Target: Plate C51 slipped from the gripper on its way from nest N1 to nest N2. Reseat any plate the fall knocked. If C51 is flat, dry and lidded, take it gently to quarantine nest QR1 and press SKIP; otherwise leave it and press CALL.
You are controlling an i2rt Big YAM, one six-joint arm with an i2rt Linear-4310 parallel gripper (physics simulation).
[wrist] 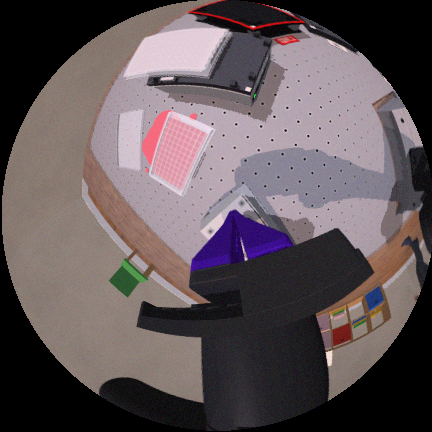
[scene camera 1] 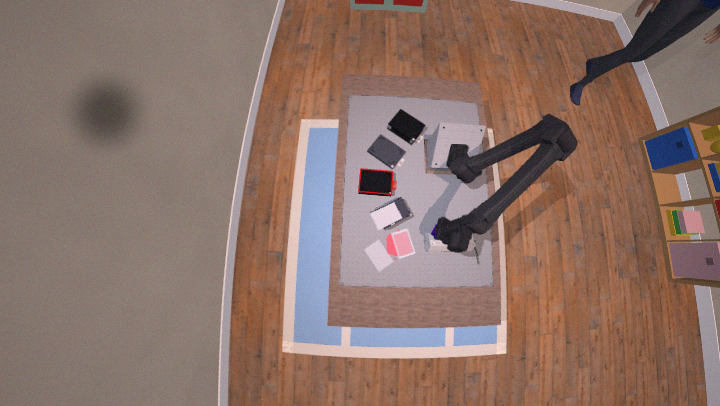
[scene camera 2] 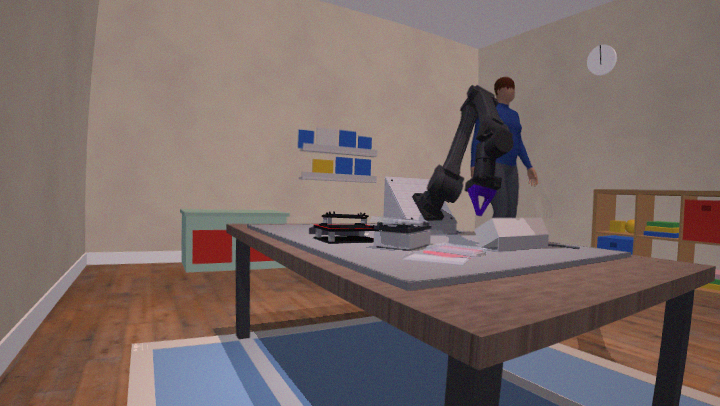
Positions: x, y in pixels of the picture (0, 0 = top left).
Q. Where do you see a pink well plate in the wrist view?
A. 182, 141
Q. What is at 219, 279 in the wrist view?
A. The gripper.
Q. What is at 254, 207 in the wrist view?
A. A button box.
